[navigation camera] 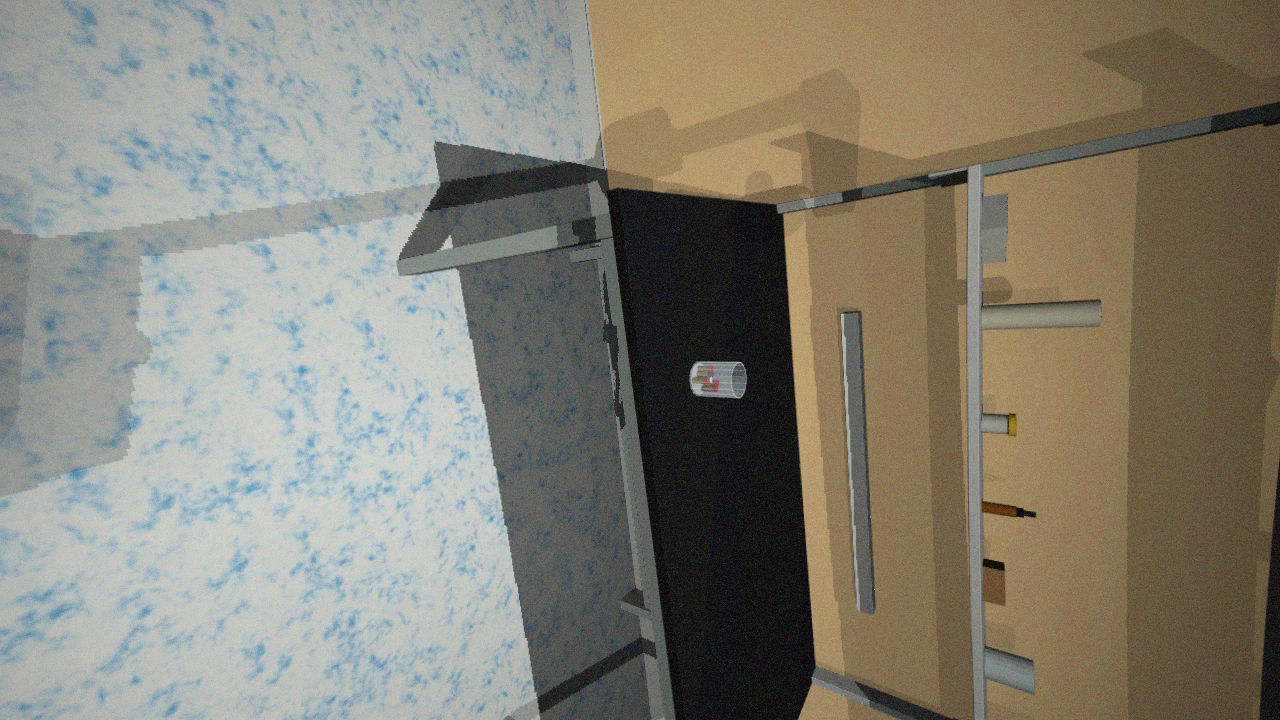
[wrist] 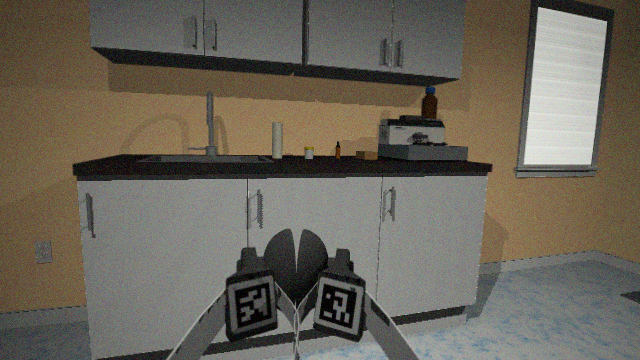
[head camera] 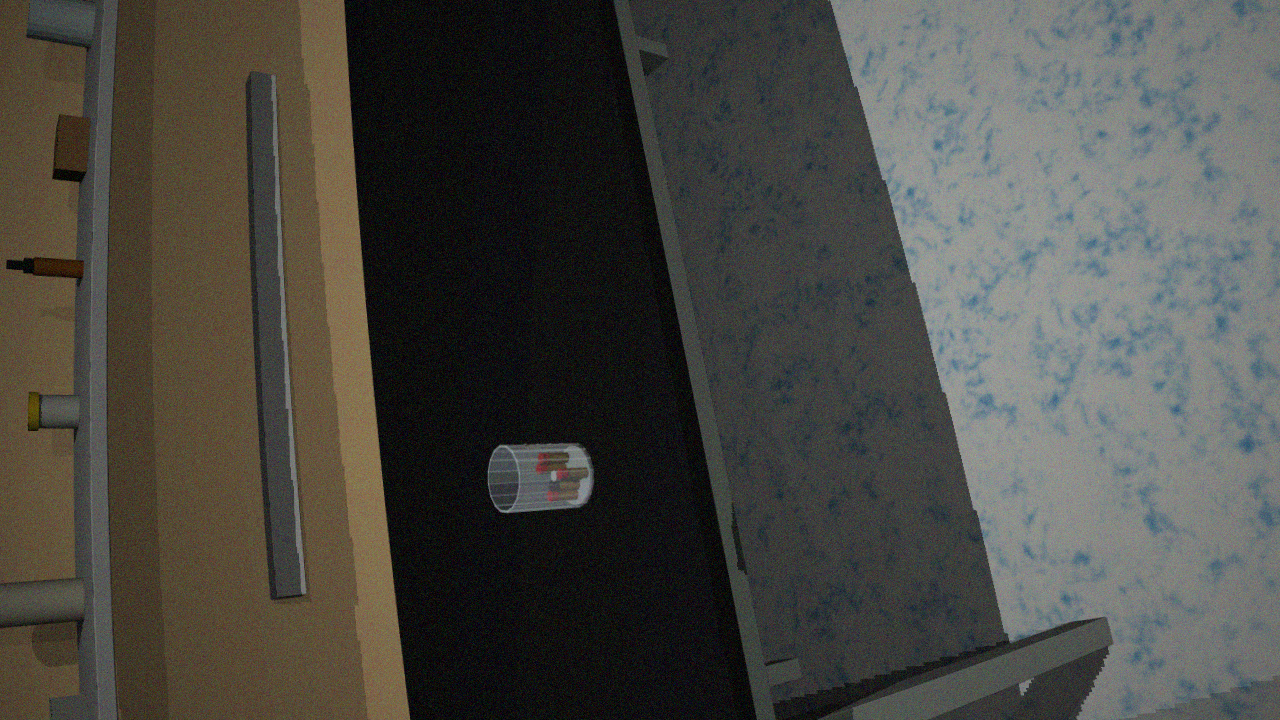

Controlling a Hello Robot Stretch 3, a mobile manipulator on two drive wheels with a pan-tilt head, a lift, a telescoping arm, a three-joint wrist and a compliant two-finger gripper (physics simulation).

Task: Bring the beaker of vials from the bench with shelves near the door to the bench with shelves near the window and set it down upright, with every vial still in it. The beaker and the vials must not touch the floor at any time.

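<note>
A clear beaker [head camera: 540,478] [navigation camera: 717,379] stands upright on the black top of a bench with shelves [head camera: 501,223] [navigation camera: 716,555]. Several small vials [head camera: 563,476] [navigation camera: 705,379] with brown bodies, most with red caps, sit low inside it. Neither door nor window shows in the head or navigation view. My gripper [wrist: 295,256] is in the wrist view, its fingertips together with a thin wedge of gap at the top and no object between them. It points at white cupboards, and the beaker does not show there. The gripper does not show in the head or navigation view.
A shelf [head camera: 95,358] [navigation camera: 975,447] with bottles and a box runs above the bench top, and a grey bar [head camera: 273,358] [navigation camera: 856,465] is on the wall. The wrist view shows a dark counter [wrist: 325,168] with sink, wall cabinets [wrist: 350,35] and a window [wrist: 565,90] at right.
</note>
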